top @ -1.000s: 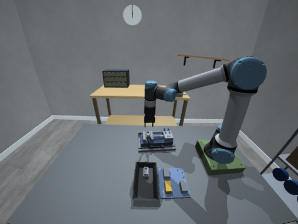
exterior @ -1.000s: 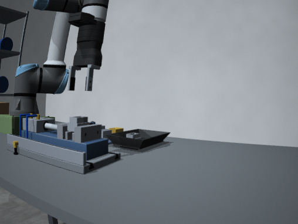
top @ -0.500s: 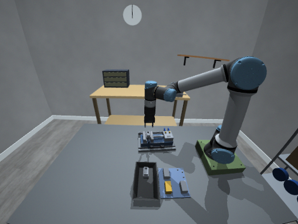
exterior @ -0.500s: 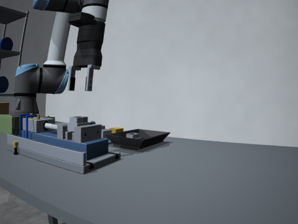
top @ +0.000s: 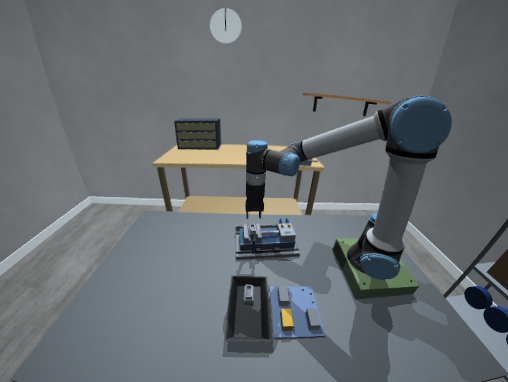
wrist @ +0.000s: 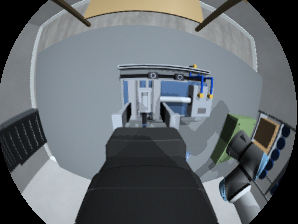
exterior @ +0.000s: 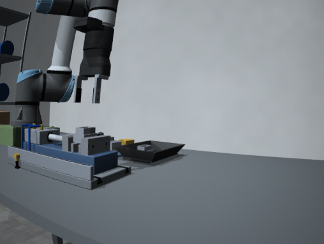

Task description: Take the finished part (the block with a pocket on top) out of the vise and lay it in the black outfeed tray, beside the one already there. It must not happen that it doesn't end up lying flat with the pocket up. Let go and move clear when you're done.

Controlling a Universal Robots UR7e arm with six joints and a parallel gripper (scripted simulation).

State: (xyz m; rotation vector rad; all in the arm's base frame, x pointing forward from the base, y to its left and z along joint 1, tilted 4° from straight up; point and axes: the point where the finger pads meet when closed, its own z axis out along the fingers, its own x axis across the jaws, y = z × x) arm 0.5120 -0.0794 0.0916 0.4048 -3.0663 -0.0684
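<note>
The blue vise is 15 cm below my hand, 6 cm behind it and 2 cm to the right of it. The rest, counted from my hand: blue plate 30 cm to the left, 21 cm behind, 19 cm below; yellow block 36 cm to the left, 18 cm behind, 16 cm below.
</note>
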